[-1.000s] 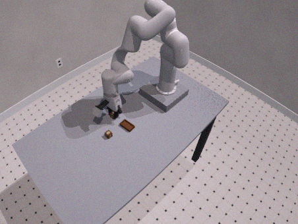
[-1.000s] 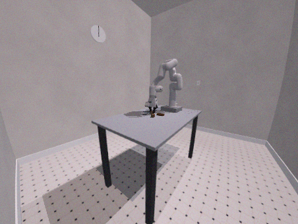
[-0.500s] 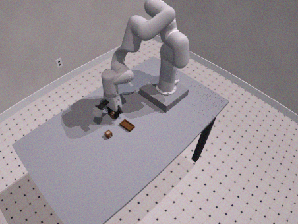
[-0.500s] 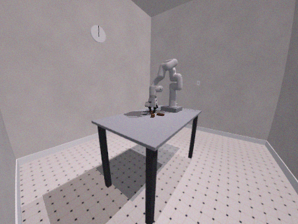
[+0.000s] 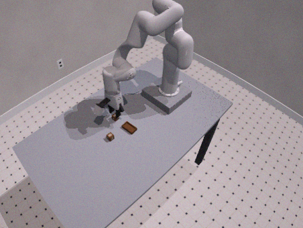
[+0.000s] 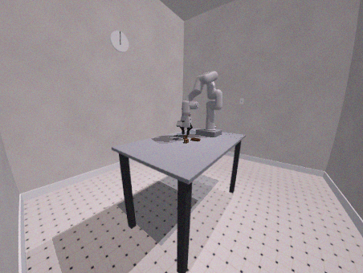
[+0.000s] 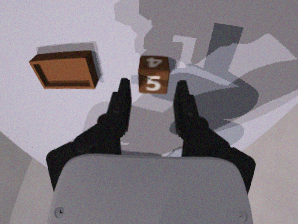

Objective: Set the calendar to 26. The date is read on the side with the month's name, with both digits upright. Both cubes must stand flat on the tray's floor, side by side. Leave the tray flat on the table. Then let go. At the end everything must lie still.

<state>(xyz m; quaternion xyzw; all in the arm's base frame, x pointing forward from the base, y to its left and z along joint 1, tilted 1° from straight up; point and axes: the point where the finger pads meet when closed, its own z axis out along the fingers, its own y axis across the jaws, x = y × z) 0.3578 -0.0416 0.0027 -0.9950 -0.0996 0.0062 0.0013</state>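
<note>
The brown cube is 100 mm ahead of my hand, 100 mm to the left of it and 40 mm below it. Also, from my hand: brown wooden tray 20 mm behind, 100 mm to the left, 50 mm below.
</note>
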